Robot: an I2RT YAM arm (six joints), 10 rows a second.
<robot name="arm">
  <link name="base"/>
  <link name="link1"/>
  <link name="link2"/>
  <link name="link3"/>
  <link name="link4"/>
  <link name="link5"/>
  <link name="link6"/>
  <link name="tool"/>
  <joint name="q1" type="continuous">
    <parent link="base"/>
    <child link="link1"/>
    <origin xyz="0 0 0.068" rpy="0 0 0"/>
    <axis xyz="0 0 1"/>
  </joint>
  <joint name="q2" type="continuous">
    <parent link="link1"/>
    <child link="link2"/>
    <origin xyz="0.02 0.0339 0.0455" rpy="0 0 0"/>
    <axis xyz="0 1 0"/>
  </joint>
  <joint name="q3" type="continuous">
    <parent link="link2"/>
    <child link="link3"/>
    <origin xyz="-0.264 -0.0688 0" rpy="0 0 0"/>
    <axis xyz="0 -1 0"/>
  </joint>
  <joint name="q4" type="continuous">
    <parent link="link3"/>
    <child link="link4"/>
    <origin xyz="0.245 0.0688 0.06" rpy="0 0 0"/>
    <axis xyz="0 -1 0"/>
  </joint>
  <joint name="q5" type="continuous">
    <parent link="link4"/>
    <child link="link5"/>
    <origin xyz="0.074 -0.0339 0.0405" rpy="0 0 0"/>
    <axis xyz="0 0 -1"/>
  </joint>
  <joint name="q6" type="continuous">
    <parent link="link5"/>
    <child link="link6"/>
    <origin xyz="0.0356 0 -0.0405" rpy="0 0 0"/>
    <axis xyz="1 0 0"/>
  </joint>
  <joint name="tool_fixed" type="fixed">
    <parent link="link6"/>
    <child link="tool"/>
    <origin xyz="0 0 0" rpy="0 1.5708 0"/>
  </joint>
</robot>
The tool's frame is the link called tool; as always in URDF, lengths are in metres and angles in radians. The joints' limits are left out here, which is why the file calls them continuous.
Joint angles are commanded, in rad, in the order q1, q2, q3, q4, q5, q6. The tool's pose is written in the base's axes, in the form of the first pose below.
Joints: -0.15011, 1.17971, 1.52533, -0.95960, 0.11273, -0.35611
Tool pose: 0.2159 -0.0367 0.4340 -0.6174 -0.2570 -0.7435 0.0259 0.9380 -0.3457
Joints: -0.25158, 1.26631, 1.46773, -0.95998, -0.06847, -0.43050
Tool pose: 0.2412 -0.0595 0.3978 -0.6890 -0.2528 -0.6792 -0.0960 0.9608 -0.2601
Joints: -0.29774, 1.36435, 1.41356, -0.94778, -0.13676, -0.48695
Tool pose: 0.2650 -0.0762 0.3584 -0.7591 -0.2520 -0.6003 -0.1649 0.9664 -0.1971
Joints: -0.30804, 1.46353, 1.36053, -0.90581, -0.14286, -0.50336
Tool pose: 0.2872 -0.0861 0.3180 -0.8162 -0.2413 -0.5249 -0.1894 0.9701 -0.1515
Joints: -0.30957, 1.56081, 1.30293, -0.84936, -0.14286, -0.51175
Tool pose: 0.3048 -0.0922 0.2753 -0.8608 -0.2336 -0.4522 -0.2072 0.9723 -0.1079
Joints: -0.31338, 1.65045, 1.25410, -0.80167, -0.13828, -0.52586
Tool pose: 0.3154 -0.0971 0.2357 -0.8956 -0.2324 -0.3794 -0.2219 0.9724 -0.0718
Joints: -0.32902, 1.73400, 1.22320, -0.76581, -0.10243, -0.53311
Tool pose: 0.3207 -0.1057 0.2018 -0.9291 -0.2170 -0.2995 -0.2076 0.9762 -0.0631
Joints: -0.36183, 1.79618, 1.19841, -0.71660, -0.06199, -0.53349
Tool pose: 0.3216 -0.1194 0.1766 -0.9512 -0.1827 -0.2489 -0.1685 0.9827 -0.0774
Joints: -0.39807, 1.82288, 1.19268, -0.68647, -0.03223, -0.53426
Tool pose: 0.3200 -0.1333 0.1672 -0.9614 -0.1478 -0.2322 -0.1273 0.9867 -0.1012
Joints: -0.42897, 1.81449, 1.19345, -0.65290, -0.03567, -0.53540
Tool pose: 0.3187 -0.1444 0.1712 -0.9552 -0.1238 -0.2690 -0.0943 0.9883 -0.1199
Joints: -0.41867, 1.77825, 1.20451, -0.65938, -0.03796, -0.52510
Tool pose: 0.3194 -0.1407 0.1859 -0.9438 -0.1283 -0.3046 -0.0906 0.9867 -0.1351
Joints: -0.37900, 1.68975, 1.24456, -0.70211, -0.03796, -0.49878
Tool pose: 0.3195 -0.1258 0.2244 -0.9137 -0.1506 -0.3774 -0.0932 0.9817 -0.1662
